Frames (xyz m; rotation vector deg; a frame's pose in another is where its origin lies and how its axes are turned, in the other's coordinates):
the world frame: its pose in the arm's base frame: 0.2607 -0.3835 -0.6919 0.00 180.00 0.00
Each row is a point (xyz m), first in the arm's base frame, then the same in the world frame.
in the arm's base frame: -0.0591 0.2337 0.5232
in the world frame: 0.3198 0.6172 -1.2151
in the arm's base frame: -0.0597 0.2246 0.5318
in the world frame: 0.3204 0.6081 -1.2237
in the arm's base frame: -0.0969 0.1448 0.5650
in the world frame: 0.3576 0.5283 -1.2569
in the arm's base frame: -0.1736 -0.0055 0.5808
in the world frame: 0.4343 0.3780 -1.2727
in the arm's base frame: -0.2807 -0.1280 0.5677
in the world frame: 0.5414 0.2555 -1.2596
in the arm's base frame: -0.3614 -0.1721 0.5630
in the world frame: 0.6221 0.2114 -1.2549
